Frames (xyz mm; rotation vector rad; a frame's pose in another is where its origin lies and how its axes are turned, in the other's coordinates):
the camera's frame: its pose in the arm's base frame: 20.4 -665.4 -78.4 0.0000 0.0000 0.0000
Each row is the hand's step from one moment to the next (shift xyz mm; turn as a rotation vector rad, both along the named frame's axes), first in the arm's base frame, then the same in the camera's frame.
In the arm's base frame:
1: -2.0 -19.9 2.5 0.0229 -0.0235 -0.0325
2: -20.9 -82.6 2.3 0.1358 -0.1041 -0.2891
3: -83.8 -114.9 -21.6 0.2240 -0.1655 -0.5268
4: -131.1 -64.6 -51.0 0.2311 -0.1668 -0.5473
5: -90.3 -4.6 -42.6 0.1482 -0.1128 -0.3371
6: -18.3 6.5 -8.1 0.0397 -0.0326 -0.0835
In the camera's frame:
1: -2.0 -19.9 2.5 0.0229 -0.0235 -0.0325
2: -20.9 -82.6 2.3 0.1358 -0.1041 -0.2891
3: -83.8 -114.9 -21.6 0.2240 -0.1655 -0.5268
4: -131.1 -64.6 -51.0 0.2311 -0.1668 -0.5473
5: -90.3 -4.6 -42.6 0.1482 -0.1128 -0.3371
6: -18.3 6.5 -8.1 0.0397 -0.0326 -0.0835

